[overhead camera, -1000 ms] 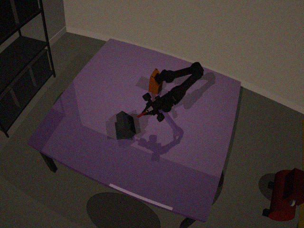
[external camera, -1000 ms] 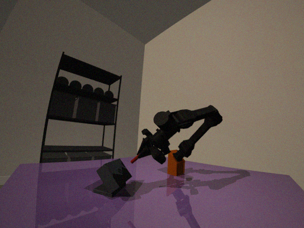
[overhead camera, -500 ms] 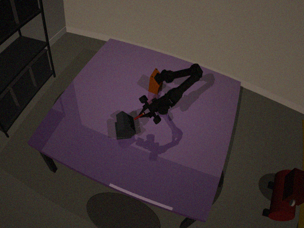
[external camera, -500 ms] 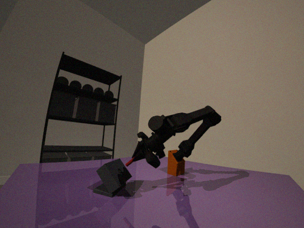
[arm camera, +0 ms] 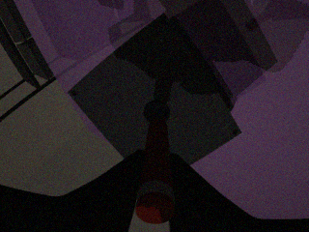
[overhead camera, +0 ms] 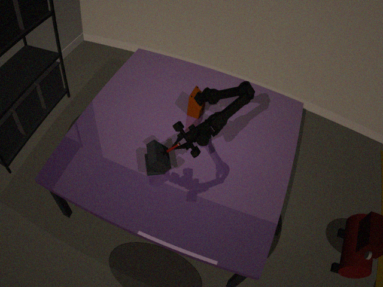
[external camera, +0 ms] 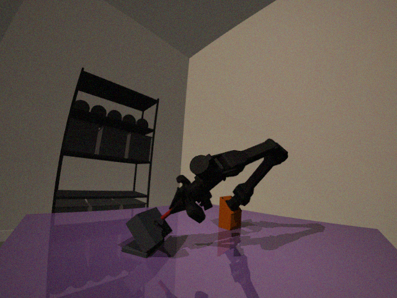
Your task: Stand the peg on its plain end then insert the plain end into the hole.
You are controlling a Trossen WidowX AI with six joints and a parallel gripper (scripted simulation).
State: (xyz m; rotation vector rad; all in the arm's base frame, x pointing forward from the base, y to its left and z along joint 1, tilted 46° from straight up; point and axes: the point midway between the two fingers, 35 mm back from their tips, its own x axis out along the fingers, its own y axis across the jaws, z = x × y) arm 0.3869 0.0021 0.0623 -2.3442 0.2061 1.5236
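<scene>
The dark sloped panel is 70 mm below my gripper tip, 60 mm to the right of it and 40 mm ahead of it. From my gripper tip the other things lie so: red peg (10 mm to the left, 10 mm behind, 10 mm above).
</scene>
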